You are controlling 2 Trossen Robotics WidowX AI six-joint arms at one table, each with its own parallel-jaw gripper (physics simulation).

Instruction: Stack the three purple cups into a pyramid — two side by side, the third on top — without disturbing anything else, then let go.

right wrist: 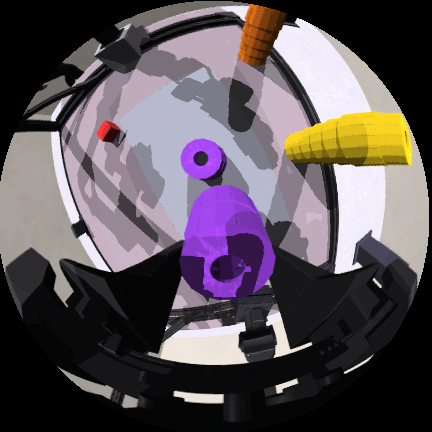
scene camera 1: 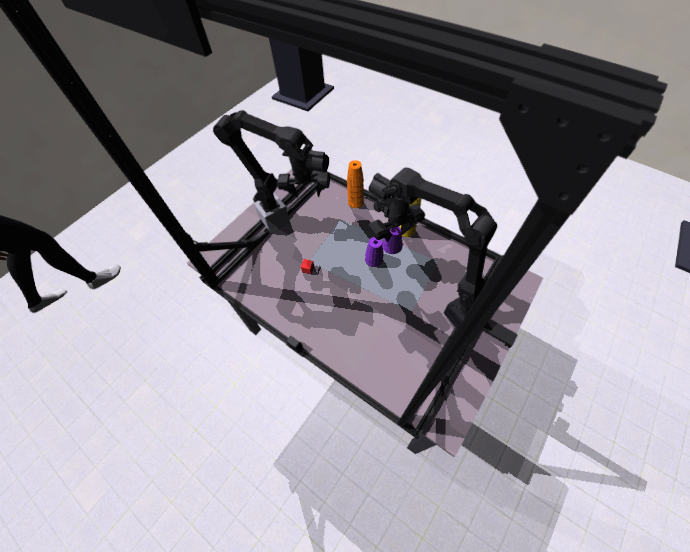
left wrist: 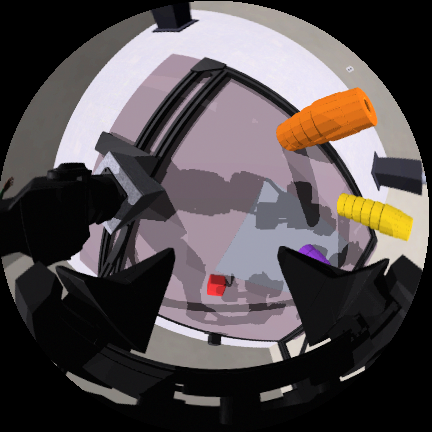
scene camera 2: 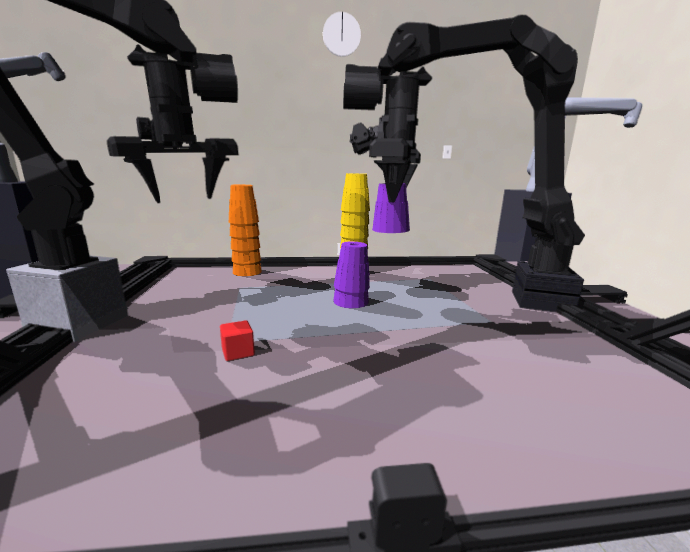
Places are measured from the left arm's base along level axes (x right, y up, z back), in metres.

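Pixels of known places: left gripper, fingertip midpoint: point(scene camera 1: 308, 196) point(left wrist: 227, 253) point(scene camera 2: 185, 200); right gripper, fingertip midpoint: point(right wrist: 225, 247) point(scene camera 1: 394, 237) point(scene camera 2: 394, 201); left arm's base, link origin: point(scene camera 1: 269, 204) point(left wrist: 106, 193) point(scene camera 2: 65, 263); right arm's base, link origin: point(right wrist: 253, 313) point(scene camera 1: 468, 308) point(scene camera 2: 548, 269).
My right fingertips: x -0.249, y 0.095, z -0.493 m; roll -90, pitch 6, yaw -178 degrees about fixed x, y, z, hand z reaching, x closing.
Observation:
Ahead of a thing's pixels: the offset from my right fingertips to its top centre. Level surfaces: height alone.
Two purple cups, nested as one upright stack {dy -0.081, dx +0.019, dz +0.070 m} point(scene camera 1: 374, 253) point(scene camera 2: 351, 276) point(left wrist: 312, 253) point(right wrist: 189, 159), stand upside down on the grey-blue mat {dy -0.201 m} point(scene camera 1: 345, 248) point(scene camera 2: 276, 315) point(left wrist: 247, 247) point(right wrist: 150, 112). In the left wrist view a left finger partly hides them. The third purple cup {dy +0.033, dx -0.004, dz +0.003 m} point(scene camera 1: 393, 241) point(scene camera 2: 397, 221) point(right wrist: 222, 210) is upside down in the air, to the right of the stack and higher in scene camera 2. My right gripper point(scene camera 2: 393, 198) point(right wrist: 225, 247) is shut on it. My left gripper point(scene camera 2: 184, 199) point(left wrist: 227, 253) is open and empty, high at the left.
A tall orange cup stack point(scene camera 1: 355, 185) point(scene camera 2: 244, 230) point(left wrist: 327, 120) point(right wrist: 259, 37) stands at the back left. A yellow cup stack {dy +0.046, dx -0.182, dz +0.111 m} point(scene camera 2: 355, 201) point(left wrist: 375, 216) point(right wrist: 350, 140) stands behind the purple cups. A red cube {dy -0.161, dx +0.262, dz +0.192 m} point(scene camera 1: 307, 266) point(scene camera 2: 237, 340) point(left wrist: 216, 285) point(right wrist: 108, 131) lies beside the mat.

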